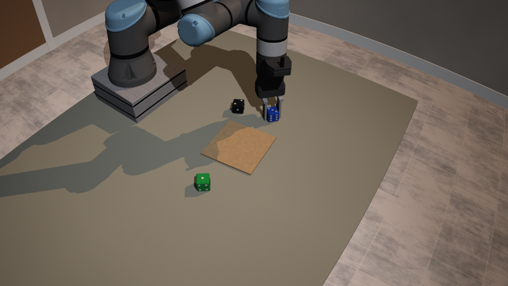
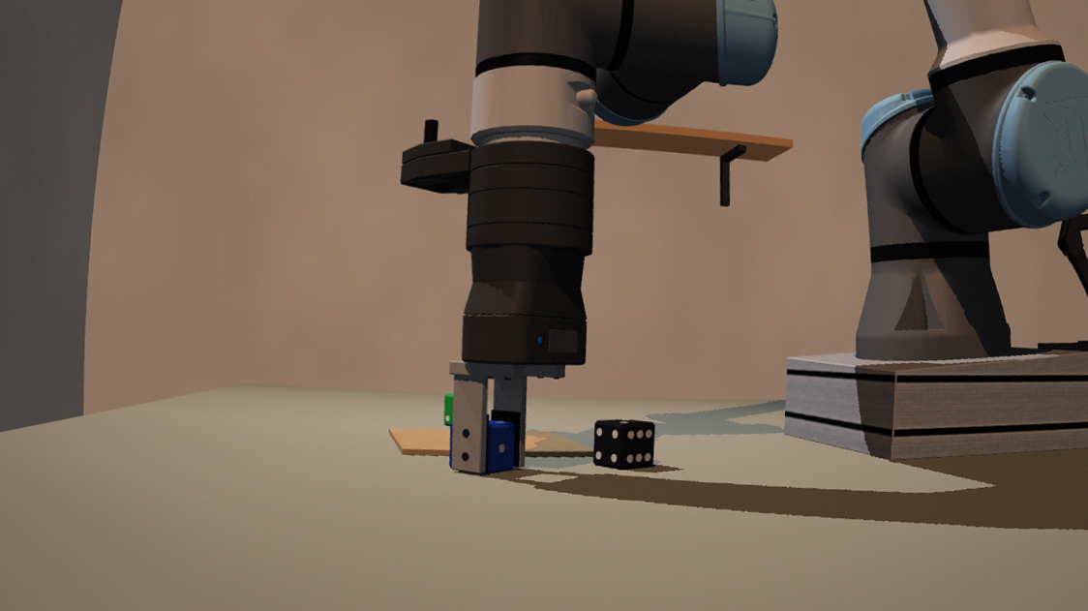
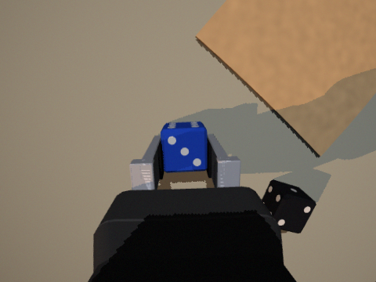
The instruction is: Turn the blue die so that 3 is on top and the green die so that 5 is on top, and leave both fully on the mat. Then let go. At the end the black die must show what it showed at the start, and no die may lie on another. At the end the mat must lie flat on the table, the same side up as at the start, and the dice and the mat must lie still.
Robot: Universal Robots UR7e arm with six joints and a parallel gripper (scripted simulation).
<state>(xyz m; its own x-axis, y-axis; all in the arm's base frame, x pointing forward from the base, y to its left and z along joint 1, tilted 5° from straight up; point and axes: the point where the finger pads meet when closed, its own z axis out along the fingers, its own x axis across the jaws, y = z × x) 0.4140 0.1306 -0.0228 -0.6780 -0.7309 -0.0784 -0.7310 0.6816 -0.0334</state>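
My hand is 1 cm past the brown mat, 14 cm to the left of it and 2 cm above it. From my hand the other things lie so: green die 29 cm to the right; then black die 9 cm behind, 3 cm to the right; then blue die right at my hand.
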